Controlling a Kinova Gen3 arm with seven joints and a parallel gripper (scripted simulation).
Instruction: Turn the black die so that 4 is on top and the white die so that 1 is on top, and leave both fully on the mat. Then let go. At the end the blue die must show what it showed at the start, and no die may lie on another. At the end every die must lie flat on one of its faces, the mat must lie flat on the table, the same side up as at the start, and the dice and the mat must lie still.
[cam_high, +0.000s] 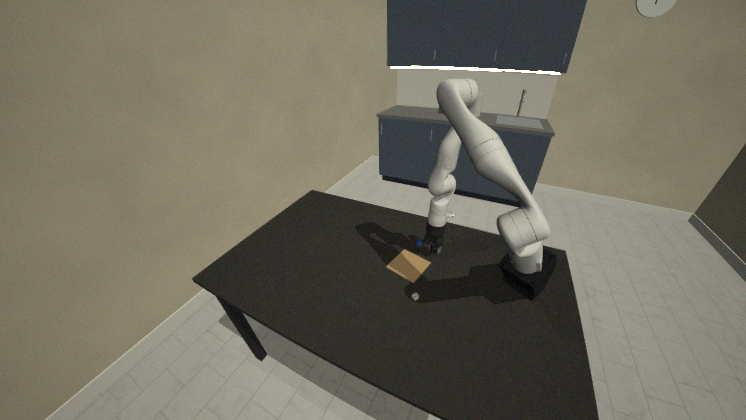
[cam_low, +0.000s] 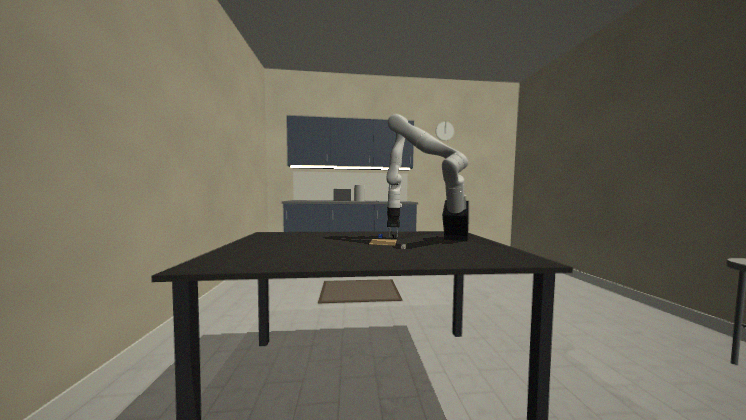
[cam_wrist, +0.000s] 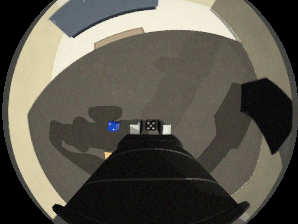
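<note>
The black die lies 2 cm below my hand. From my hand the other things lie so: white die: 4 cm behind, 27 cm to the left, 2 cm below; tan mat: 6 cm ahead, 14 cm to the left, 2 cm below; blue die: 8 cm ahead, 1 cm to the right, 2 cm below.
</note>
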